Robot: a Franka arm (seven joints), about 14 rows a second.
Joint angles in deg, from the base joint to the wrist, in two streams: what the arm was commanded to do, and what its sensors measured. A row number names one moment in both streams.
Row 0, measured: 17.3, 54.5, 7.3, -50.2, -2.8, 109.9, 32.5
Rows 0 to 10, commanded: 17.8, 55.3, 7.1, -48.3, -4.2, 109.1, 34.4; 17.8, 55.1, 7.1, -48.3, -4.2, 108.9, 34.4; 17.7, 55.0, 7.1, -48.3, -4.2, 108.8, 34.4; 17.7, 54.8, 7.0, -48.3, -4.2, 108.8, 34.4; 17.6, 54.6, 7.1, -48.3, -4.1, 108.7, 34.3; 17.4, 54.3, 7.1, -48.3, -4.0, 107.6, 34.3; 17.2, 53.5, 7.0, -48.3, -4.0, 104.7, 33.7; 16.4, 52.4, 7.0, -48.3, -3.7, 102.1, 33.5; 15.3, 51.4, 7.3, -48.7, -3.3, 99.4, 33.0; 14.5, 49.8, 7.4, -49.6, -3.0, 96.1, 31.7; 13.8, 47.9, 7.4, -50.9, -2.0, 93.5, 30.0
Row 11, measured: 15.4, 52.1, 7.1, -48.4, -2.8, 98.2, 32.1
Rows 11 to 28, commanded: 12.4, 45.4, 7.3, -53.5, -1.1, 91.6, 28.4; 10.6, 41.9, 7.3, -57.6, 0.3, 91.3, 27.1; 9.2, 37.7, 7.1, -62.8, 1.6, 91.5, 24.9; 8.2, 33.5, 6.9, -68.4, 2.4, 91.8, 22.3; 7.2, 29.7, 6.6, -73.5, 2.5, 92.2, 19.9; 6.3, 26.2, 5.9, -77.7, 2.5, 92.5, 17.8; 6.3, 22.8, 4.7, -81.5, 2.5, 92.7, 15.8; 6.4, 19.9, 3.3, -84.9, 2.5, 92.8, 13.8; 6.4, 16.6, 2.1, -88.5, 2.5, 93.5, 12.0; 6.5, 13.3, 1.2, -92.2, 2.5, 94.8, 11.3; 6.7, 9.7, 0.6, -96.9, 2.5, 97.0, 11.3; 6.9, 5.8, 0.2, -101.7, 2.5, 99.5, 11.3; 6.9, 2.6, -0.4, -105.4, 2.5, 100.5, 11.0; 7.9, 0.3, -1.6, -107.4, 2.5, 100.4, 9.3; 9.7, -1.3, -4.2, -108.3, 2.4, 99.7, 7.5; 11.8, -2.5, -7.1, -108.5, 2.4, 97.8, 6.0; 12.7, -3.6, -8.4, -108.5, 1.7, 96.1, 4.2; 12.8, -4.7, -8.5, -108.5, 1.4, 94.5, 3.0
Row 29, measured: 10.9, -0.8, -6.3, -105.9, 1.2, 96.0, 6.5
